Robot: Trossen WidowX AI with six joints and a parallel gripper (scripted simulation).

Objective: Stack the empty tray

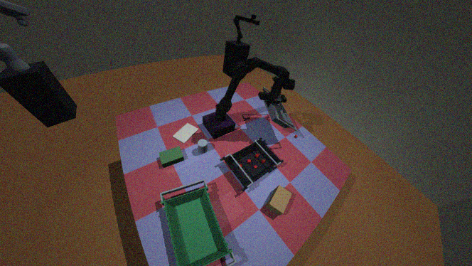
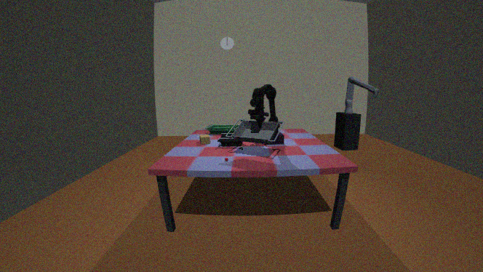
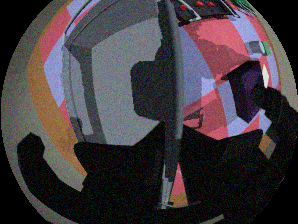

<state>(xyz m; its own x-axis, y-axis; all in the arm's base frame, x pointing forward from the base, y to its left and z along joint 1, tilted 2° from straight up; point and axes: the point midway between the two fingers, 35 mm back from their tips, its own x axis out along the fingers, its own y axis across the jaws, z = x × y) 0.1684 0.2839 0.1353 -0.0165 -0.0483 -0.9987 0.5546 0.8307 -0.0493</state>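
Now: the grey tray 7 cm to the left of my gripper tip, 5 cm ahead of it and 1 cm below it. Also, from my gripper tip: red block (24 cm ahead, 17 cm below, 16 cm to the left); then grey cup (49 cm to the right, 15 cm below, 5 cm behind); then white card (51 cm to the right, 23 cm behind, 18 cm below).
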